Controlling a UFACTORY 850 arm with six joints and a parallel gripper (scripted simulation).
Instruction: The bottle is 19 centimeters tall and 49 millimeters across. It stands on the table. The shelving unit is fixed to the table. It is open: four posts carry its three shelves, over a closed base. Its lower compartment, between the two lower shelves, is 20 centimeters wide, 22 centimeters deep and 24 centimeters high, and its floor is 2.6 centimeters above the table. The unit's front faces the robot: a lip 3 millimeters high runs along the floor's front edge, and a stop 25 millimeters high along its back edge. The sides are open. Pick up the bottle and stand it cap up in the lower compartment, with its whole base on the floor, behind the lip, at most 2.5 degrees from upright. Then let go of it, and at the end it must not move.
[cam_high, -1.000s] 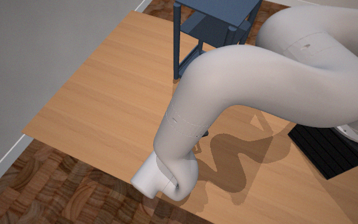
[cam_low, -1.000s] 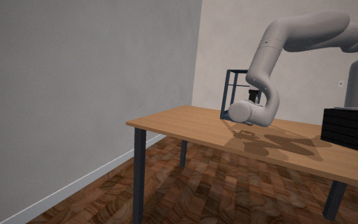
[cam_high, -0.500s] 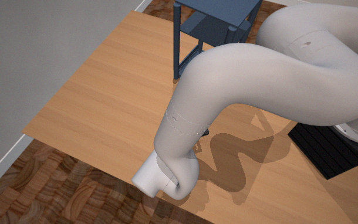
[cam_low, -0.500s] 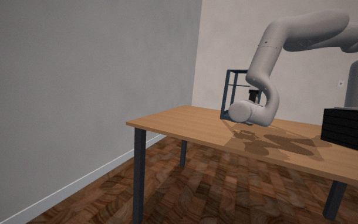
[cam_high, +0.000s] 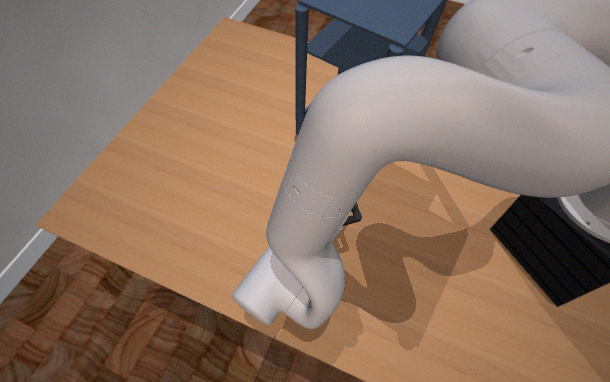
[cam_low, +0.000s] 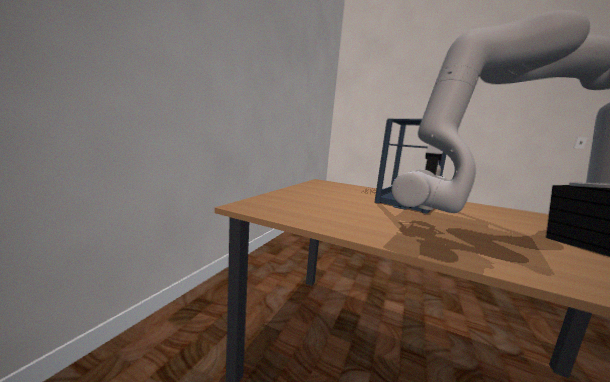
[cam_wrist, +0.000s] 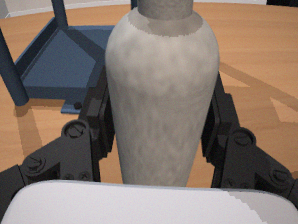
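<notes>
Right now my hand is 10 mm short of the shelving unit, 300 mm to the left of it and 30 mm below it. Round my hand: bottle: 20 mm above.
</notes>
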